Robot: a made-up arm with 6 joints. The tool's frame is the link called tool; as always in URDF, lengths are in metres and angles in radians. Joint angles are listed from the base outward.
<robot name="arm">
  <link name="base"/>
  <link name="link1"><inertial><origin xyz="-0.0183 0.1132 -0.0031"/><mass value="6.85"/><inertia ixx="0.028" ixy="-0.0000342" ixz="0" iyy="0.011" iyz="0.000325" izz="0.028"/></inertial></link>
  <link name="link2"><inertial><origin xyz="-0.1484 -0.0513 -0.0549"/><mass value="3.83"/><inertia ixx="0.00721" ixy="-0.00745" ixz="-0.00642" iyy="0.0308" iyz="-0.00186" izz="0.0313"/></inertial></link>
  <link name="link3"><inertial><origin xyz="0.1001 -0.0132 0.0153"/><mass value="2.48"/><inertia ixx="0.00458" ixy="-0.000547" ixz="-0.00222" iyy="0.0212" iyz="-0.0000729" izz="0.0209"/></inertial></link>
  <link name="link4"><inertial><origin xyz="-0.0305 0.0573 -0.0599"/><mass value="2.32"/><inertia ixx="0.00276" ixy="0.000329" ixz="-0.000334" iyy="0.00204" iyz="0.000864" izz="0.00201"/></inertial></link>
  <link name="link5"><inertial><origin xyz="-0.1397 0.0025 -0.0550"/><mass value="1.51"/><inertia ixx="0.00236" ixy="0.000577" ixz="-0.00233" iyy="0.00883" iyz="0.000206" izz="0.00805"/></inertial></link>
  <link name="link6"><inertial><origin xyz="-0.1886 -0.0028 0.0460"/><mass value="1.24"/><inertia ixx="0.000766" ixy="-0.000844" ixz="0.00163" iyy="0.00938" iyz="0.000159" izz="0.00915"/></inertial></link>
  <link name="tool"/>
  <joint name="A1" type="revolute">
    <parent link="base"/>
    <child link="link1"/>
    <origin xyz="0 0 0.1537" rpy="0 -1.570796 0"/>
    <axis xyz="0 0 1"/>
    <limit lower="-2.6" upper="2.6"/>
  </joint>
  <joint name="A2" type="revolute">
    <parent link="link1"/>
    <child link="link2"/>
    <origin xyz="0.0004 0.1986 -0.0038" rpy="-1.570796 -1.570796 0"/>
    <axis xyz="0 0 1"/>
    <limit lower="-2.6" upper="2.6"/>
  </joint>
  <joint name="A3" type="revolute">
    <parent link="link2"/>
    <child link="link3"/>
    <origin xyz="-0.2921 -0.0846 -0.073" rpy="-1.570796 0 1.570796"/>
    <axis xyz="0 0 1"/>
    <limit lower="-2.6" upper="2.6"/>
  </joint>
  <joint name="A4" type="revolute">
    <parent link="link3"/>
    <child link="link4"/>
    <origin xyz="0.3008 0.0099 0.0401" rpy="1.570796 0 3.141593"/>
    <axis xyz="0 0 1"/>
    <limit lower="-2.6" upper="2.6"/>
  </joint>
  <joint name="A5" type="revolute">
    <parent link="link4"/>
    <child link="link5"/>
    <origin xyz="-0.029 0.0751 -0.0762" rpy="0 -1.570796 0"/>
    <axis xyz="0 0 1"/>
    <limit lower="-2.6" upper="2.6"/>
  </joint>
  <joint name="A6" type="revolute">
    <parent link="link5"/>
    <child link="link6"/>
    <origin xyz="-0.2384 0.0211 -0.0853" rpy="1.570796 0 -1.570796"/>
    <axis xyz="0 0 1"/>
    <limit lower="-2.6" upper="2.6"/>
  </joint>
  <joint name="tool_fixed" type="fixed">
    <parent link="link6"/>
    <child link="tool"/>
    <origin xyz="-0.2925 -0.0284 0.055" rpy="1.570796 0 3.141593"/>
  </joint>
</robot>
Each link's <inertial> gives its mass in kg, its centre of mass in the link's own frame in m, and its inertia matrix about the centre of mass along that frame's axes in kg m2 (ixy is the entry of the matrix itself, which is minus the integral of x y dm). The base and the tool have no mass. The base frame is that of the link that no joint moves.
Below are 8 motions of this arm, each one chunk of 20 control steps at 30 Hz.
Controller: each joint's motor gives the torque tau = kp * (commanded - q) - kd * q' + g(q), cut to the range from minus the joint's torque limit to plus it. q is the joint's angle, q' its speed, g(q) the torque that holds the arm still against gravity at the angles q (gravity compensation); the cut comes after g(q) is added. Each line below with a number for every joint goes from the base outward.
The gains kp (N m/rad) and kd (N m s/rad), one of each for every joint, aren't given. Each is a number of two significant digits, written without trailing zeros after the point. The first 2 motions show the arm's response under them.
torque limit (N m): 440 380 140 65 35 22
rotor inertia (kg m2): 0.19 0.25 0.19 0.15 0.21 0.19
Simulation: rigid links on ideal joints. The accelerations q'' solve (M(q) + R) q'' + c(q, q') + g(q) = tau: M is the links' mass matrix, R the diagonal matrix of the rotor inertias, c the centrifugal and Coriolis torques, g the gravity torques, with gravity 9.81 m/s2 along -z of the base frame. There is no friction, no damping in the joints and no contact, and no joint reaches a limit. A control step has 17 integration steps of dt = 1/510 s. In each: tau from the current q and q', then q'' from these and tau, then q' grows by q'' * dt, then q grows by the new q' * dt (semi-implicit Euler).
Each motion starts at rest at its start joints. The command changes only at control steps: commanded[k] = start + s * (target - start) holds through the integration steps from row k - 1 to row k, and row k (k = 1, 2, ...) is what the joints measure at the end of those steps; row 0 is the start. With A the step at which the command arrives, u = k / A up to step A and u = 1 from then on. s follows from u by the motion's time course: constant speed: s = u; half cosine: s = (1 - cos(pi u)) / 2; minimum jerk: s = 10 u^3 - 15 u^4 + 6 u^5; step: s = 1 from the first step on.
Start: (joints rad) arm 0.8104 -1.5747 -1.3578 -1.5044 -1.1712 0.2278
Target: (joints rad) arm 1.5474 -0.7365 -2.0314 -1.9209 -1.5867 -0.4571
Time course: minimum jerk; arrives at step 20
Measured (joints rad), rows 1 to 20:
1: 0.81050 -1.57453 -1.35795 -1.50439 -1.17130 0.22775
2: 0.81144 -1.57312 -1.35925 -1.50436 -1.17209 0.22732
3: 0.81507 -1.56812 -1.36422 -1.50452 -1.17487 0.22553
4: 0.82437 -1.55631 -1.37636 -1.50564 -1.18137 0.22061
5: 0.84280 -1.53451 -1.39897 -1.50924 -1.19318 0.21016
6: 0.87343 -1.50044 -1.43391 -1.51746 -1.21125 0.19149
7: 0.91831 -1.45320 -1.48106 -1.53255 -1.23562 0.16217
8: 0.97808 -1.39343 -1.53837 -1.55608 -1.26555 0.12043
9: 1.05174 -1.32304 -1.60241 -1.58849 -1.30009 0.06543
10: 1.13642 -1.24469 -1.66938 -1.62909 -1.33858 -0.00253
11: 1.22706 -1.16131 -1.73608 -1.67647 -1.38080 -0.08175
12: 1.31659 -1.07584 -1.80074 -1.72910 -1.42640 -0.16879
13: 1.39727 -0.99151 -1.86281 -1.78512 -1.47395 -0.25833
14: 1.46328 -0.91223 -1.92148 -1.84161 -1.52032 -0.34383
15: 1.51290 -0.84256 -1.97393 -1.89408 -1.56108 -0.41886
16: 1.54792 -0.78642 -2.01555 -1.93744 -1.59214 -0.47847
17: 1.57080 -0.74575 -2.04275 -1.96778 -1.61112 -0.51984
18: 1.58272 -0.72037 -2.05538 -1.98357 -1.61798 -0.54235
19: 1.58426 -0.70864 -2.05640 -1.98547 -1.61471 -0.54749
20: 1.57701 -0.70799 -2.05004 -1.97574 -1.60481 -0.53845
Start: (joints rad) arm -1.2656 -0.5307 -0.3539 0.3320 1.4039 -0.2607
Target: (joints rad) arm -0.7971 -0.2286 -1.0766 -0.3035 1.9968 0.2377
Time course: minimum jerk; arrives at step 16
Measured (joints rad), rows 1 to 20:
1: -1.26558 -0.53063 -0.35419 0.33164 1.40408 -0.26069
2: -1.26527 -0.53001 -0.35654 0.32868 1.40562 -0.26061
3: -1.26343 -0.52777 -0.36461 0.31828 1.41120 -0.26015
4: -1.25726 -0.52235 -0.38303 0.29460 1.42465 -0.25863
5: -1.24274 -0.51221 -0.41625 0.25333 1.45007 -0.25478
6: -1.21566 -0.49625 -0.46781 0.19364 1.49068 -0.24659
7: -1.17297 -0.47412 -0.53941 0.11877 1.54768 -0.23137
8: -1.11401 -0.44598 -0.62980 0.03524 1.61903 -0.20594
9: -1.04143 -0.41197 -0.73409 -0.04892 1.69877 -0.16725
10: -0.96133 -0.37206 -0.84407 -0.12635 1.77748 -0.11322
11: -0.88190 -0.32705 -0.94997 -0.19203 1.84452 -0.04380
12: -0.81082 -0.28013 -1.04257 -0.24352 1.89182 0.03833
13: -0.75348 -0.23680 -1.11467 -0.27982 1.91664 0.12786
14: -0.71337 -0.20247 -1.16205 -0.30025 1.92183 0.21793
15: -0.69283 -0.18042 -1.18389 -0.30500 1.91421 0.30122
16: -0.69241 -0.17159 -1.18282 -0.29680 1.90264 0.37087
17: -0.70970 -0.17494 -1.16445 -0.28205 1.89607 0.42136
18: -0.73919 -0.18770 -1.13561 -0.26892 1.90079 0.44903
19: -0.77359 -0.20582 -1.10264 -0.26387 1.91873 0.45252
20: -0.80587 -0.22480 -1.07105 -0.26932 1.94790 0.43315
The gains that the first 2 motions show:
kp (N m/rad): 470 570 300 86 74 23
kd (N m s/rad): 11 26 7.3 2.5 3.2 0.95
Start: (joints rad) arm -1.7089 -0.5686 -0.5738 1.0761 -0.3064 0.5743
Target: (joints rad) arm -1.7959 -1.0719 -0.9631 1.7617 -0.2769 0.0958
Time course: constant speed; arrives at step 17
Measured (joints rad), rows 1 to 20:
1: -1.71298 -0.57566 -0.58511 1.07992 -0.30524 0.57511
2: -1.72140 -0.59374 -0.61126 1.09375 -0.30220 0.57679
3: -1.72950 -0.61978 -0.64285 1.12075 -0.29775 0.57763
4: -1.73454 -0.64975 -0.67180 1.16085 -0.29278 0.57468
5: -1.73695 -0.68123 -0.69590 1.21156 -0.28838 0.56459
6: -1.73862 -0.71339 -0.71662 1.26887 -0.28572 0.54439
7: -1.74111 -0.74595 -0.73588 1.32815 -0.28573 0.51229
8: -1.74512 -0.77859 -0.75473 1.38524 -0.28874 0.46822
9: -1.75065 -0.81097 -0.77342 1.43739 -0.29424 0.41401
10: -1.75736 -0.84284 -0.79205 1.48375 -0.30113 0.35300
11: -1.76485 -0.87414 -0.81078 1.52510 -0.30805 0.28951
12: -1.77266 -0.90491 -0.82991 1.56317 -0.31382 0.22799
13: -1.78032 -0.93526 -0.84976 1.59984 -0.31759 0.17231
14: -1.78738 -0.96527 -0.87063 1.63661 -0.31893 0.12520
15: -1.79345 -0.99496 -0.89272 1.67431 -0.31783 0.08799
16: -1.79829 -1.02435 -0.91615 1.71319 -0.31456 0.06057
17: -1.80187 -1.05341 -0.94091 1.75306 -0.30956 0.04161
18: -1.80150 -1.07200 -0.95731 1.78598 -0.30090 0.02863
19: -1.79632 -1.07757 -0.96262 1.80380 -0.28914 0.02005
20: -1.78877 -1.07668 -0.96324 1.80693 -0.27824 0.01568

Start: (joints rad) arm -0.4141 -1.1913 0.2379 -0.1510 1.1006 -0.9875
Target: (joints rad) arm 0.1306 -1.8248 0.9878 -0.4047 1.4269 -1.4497
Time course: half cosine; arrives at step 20
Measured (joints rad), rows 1 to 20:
1: -0.41291 -1.19195 0.23963 -0.15147 1.10008 -0.98710
2: -0.40749 -1.19521 0.24738 -0.15382 1.09818 -0.98546
3: -0.39502 -1.20369 0.26482 -0.15977 1.09525 -0.98235
4: -0.37461 -1.21954 0.29265 -0.17024 1.09330 -0.97888
5: -0.34700 -1.24384 0.32926 -0.18489 1.09509 -0.97721
6: -0.31351 -1.27653 0.37243 -0.20235 1.10291 -0.97991
7: -0.27538 -1.31670 0.42041 -0.22092 1.11792 -0.98929
8: -0.23364 -1.36298 0.47205 -0.23926 1.14009 -1.00703
9: -0.18939 -1.41382 0.52649 -0.25666 1.16849 -1.03400
10: -0.14402 -1.46752 0.58289 -0.27307 1.20157 -1.07023
11: -0.09918 -1.52230 0.64038 -0.28878 1.23740 -1.11498
12: -0.05657 -1.57627 0.69810 -0.30427 1.27400 -1.16692
13: -0.01755 -1.62761 0.75518 -0.32000 1.30956 -1.22425
14: 0.01704 -1.67466 0.81056 -0.33619 1.34276 -1.28488
15: 0.04699 -1.71611 0.86277 -0.35272 1.37288 -1.34656
16: 0.07252 -1.75105 0.90996 -0.36905 1.39974 -1.40691
17: 0.09399 -1.77900 0.95005 -0.38425 1.42336 -1.46357
18: 0.11147 -1.79981 0.98109 -0.39726 1.44364 -1.51421
19: 0.12460 -1.81356 1.00157 -0.40713 1.46013 -1.55664
20: 0.13248 -1.82044 1.01069 -0.41316 1.47206 -1.58888

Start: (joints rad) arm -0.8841 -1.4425 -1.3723 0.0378 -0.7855 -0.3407
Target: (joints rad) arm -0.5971 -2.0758 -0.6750 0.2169 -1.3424 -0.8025
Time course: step
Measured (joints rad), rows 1 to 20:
1: -0.84014 -1.54501 -1.37528 -0.02412 -0.74774 -0.35704
2: -0.77167 -1.69914 -1.24721 -0.10732 -0.71844 -0.39871
3: -0.70723 -1.82681 -0.95559 -0.10759 -0.76072 -0.45675
4: -0.63960 -1.95521 -0.68973 0.02966 -0.87973 -0.53455
5: -0.58799 -2.08120 -0.54233 0.27726 -1.05816 -0.63675
6: -0.55374 -2.18591 -0.48493 0.54644 -1.27370 -0.75710
7: -0.51199 -2.25746 -0.47021 0.75456 -1.47931 -0.88631
8: -0.45918 -2.29306 -0.48258 0.86941 -1.63130 -1.00668
9: -0.41875 -2.29855 -0.51439 0.88858 -1.71356 -1.09414
10: -0.40897 -2.28430 -0.55527 0.81598 -1.71813 -1.13507
11: -0.43136 -2.25580 -0.59900 0.68214 -1.64951 -1.13239
12: -0.47650 -2.21468 -0.64407 0.52530 -1.52929 -1.10017
13: -0.53315 -2.16214 -0.68889 0.37458 -1.38851 -1.05296
14: -0.59191 -2.10300 -0.73071 0.24250 -1.25807 -1.00028
15: -0.64495 -2.04543 -0.76524 0.12981 -1.16001 -0.94623
16: -0.68591 -1.99780 -0.78676 0.03488 -1.10465 -0.89078
17: -0.71063 -1.96614 -0.79056 -0.04007 -1.09240 -0.83166
18: -0.71791 -1.95318 -0.77599 -0.08780 -1.11674 -0.76699
19: -0.70956 -1.95828 -0.74773 -0.09922 -1.16700 -0.69785
20: -0.68983 -1.97792 -0.71416 -0.06865 -1.23070 -0.62971

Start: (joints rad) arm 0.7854 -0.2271 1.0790 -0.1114 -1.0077 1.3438
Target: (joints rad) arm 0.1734 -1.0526 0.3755 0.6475 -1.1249 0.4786
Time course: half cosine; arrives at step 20
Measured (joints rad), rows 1 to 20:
1: 0.78381 -0.22762 1.07751 -0.11155 -1.00829 1.34340
2: 0.77703 -0.23063 1.07107 -0.11172 -1.01114 1.34118
3: 0.76248 -0.23926 1.05657 -0.11047 -1.01783 1.33493
4: 0.74014 -0.25647 1.03255 -0.10478 -1.02851 1.32233
5: 0.71149 -0.28397 0.99863 -0.09099 -1.04173 1.30143
6: 0.67813 -0.32200 0.95522 -0.06607 -1.05529 1.27085
7: 0.64115 -0.36966 0.90365 -0.02842 -1.06720 1.22985
8: 0.60108 -0.42542 0.84609 0.02201 -1.07617 1.17841
9: 0.55816 -0.48746 0.78524 0.08396 -1.08172 1.11735
10: 0.51259 -0.55400 0.72379 0.15535 -1.08390 1.04821
11: 0.46475 -0.62341 0.66403 0.23370 -1.08325 0.97304
12: 0.41531 -0.69412 0.60768 0.31642 -1.08071 0.89395
13: 0.36528 -0.76462 0.55599 0.40087 -1.07757 0.81267
14: 0.31608 -0.83325 0.50996 0.48441 -1.07541 0.73034
15: 0.26939 -0.89819 0.47047 0.56437 -1.07572 0.64758
16: 0.22707 -0.95752 0.43827 0.63810 -1.07959 0.56483
17: 0.19095 -1.00929 0.41383 0.70307 -1.08733 0.48283
18: 0.16265 -1.05171 0.39725 0.75693 -1.09840 0.40308
19: 0.14339 -1.08330 0.38825 0.79767 -1.11146 0.32806
20: 0.13387 -1.10308 0.38633 0.82370 -1.12462 0.26131

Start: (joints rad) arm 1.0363 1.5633 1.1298 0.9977 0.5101 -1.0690
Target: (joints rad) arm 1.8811 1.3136 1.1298 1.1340 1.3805 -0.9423
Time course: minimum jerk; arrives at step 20
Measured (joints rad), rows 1 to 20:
1: 1.03650 1.56328 1.12974 0.99767 0.51024 -1.06895
2: 1.03818 1.56304 1.12926 0.99745 0.51145 -1.06855
3: 1.04433 1.56203 1.12777 0.99692 0.51599 -1.06700
4: 1.05901 1.55922 1.12491 0.99640 0.52718 -1.06318
5: 1.08617 1.55332 1.12099 0.99686 0.54850 -1.05596
6: 1.12849 1.54316 1.11714 0.99974 0.58258 -1.04475
7: 1.18669 1.52811 1.11495 1.00632 0.63051 -1.02983
8: 1.25940 1.50837 1.11586 1.01708 0.69159 -1.01250
9: 1.34341 1.48501 1.12044 1.03132 0.76377 -0.99479
10: 1.43417 1.45971 1.12803 1.04746 0.84420 -0.97895
11: 1.52637 1.43420 1.13679 1.06372 0.92986 -0.96682
12: 1.61472 1.40988 1.14440 1.07889 1.01780 -0.95941
13: 1.69461 1.38753 1.14887 1.09264 1.10508 -0.95673
14: 1.76261 1.36752 1.14932 1.10525 1.18858 -0.95808
15: 1.81680 1.35006 1.14621 1.11708 1.26483 -0.96227
16: 1.85660 1.33545 1.14109 1.12803 1.33025 -0.96805
17: 1.88261 1.32407 1.13585 1.13742 1.38162 -0.97429
18: 1.89620 1.31627 1.13200 1.14420 1.41677 -0.98006
19: 1.89946 1.31206 1.13015 1.14749 1.43518 -0.98461
20: 1.89521 1.31094 1.12993 1.14704 1.43836 -0.98728

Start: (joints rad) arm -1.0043 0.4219 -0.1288 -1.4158 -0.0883 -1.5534
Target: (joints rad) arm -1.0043 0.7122 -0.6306 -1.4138 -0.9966 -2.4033
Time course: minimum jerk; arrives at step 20
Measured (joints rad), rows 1 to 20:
1: -1.00437 0.42196 -0.12891 -1.41576 -0.08841 -1.55350
2: -1.00492 0.42245 -0.12987 -1.41547 -0.08932 -1.55443
3: -1.00657 0.42408 -0.13338 -1.41458 -0.09275 -1.55803
4: -1.00965 0.42770 -0.14175 -1.41282 -0.10137 -1.56730
5: -1.01388 0.43415 -0.15711 -1.41018 -0.11839 -1.58585
6: -1.01845 0.44421 -0.18086 -1.40688 -0.14700 -1.61709
7: -1.02230 0.45847 -0.21334 -1.40321 -0.18978 -1.66341
8: -1.02449 0.47722 -0.25393 -1.39943 -0.24806 -1.72552
9: -1.02446 0.50037 -0.30121 -1.39570 -0.32151 -1.80223
10: -1.02205 0.52742 -0.35317 -1.39228 -0.40797 -1.89056
11: -1.01750 0.55742 -0.40743 -1.38967 -0.50371 -1.98623
12: -1.01126 0.58907 -0.46140 -1.38874 -0.60401 -2.08431
13: -1.00387 0.62080 -0.51247 -1.39055 -0.70380 -2.17986
14: -0.99601 0.65090 -0.55820 -1.39585 -0.79829 -2.26844
15: -0.98841 0.67772 -0.59654 -1.40467 -0.88332 -2.34636
16: -0.98196 0.69986 -0.62594 -1.41605 -0.95545 -2.41090
17: -0.97756 0.71634 -0.64562 -1.42818 -1.01199 -2.46029
18: -0.97594 0.72676 -0.65571 -1.43883 -1.05112 -2.49372
19: -0.97746 0.73138 -0.65734 -1.44591 -1.07212 -2.51126
20: -0.98201 0.73108 -0.65268 -1.44789 -1.07584 -2.51397

